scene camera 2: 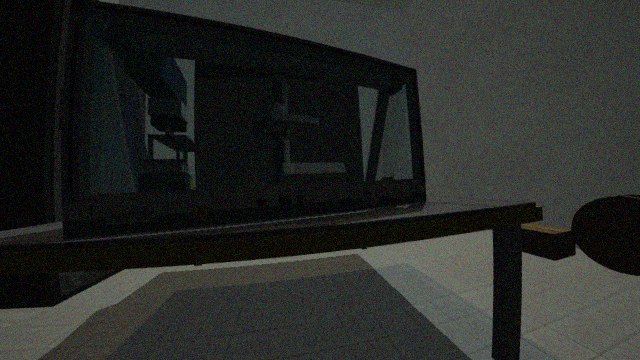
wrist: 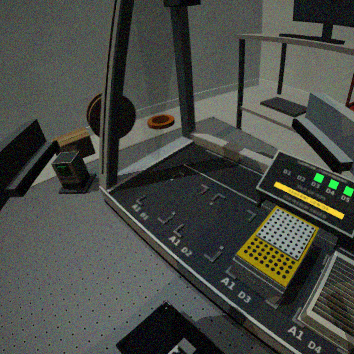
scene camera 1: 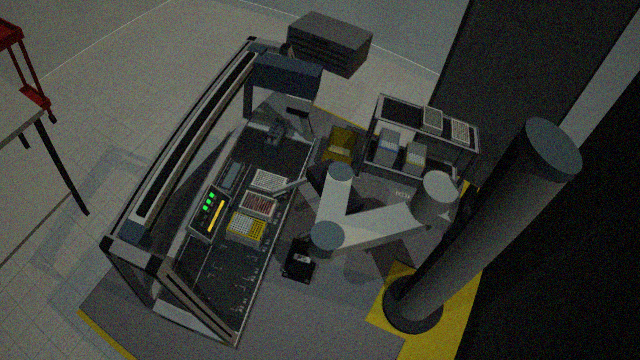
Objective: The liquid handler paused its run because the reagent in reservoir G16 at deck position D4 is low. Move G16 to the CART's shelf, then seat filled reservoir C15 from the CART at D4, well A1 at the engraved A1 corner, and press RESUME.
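Pixels of known places: gripper, fingertip midpoint: (scene camera 2: 299,130) (wrist: 169,115) (scene camera 1: 284,215); arm's base, origin of the base link: (scene camera 1: 413,305).
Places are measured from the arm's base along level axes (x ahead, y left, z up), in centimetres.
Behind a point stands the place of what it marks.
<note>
The reservoir at D4 (scene camera 1: 257,204) {x 70.1, y -3.5, z 7.8 cm} (wrist: 334,300) {x 67.3, y -2.1, z 9.8 cm}, reddish and ribbed with a pale rim, sits on the dark deck (scene camera 1: 220,280) {x 64.4, y 30.2, z 7.1 cm} (wrist: 155,192) {x 58.6, y 36.8, z 7.1 cm}, cut off at the right in the wrist view. Its own label is not readable. The status panel (scene camera 1: 210,212) {x 80.2, y 12.6, z 13.8 cm} (wrist: 300,195) {x 77.9, y 13.3, z 12.7 cm} shows a yellow bar and green squares by D3, D4 and D5. My gripper (wrist: 169,115) {x 51.7, y 11.5, z 35.8 cm} is open and empty, its fingers wide apart. In scene camera 1 one finger reaches over the deck by D4 and D5; the other is hidden. The cart (scene camera 1: 400,111) {x 38.7, y -53.1, z 36.3 cm} carries two pale plates or reservoirs on top; I cannot tell which is C15.
A yellow tip rack (scene camera 1: 246,226) {x 66.3, y 9.8, z 13.6 cm} (wrist: 279,245) {x 65.5, y 8.7, z 13.6 cm} stands at D3, a white plate (scene camera 1: 269,180) {x 72.1, y -15.2, z 8.5 cm} at D5. A black box (scene camera 1: 300,267) {x 44.1, y 9.8, z 6.3 cm} (wrist: 162,325) {x 46.2, y 11.1, z 6.3 cm} is in front of the deck. A yellow bin (scene camera 1: 340,142) {x 58.5, y -52.2, z 6.4 cm} stands between deck and cart. The cart's lower shelf holds two boxes (scene camera 1: 387,147) {x 37.8, y -46.6, z 21.5 cm} (scene camera 1: 415,157) {x 25.6, y -52.5, z 18.3 cm}.
</note>
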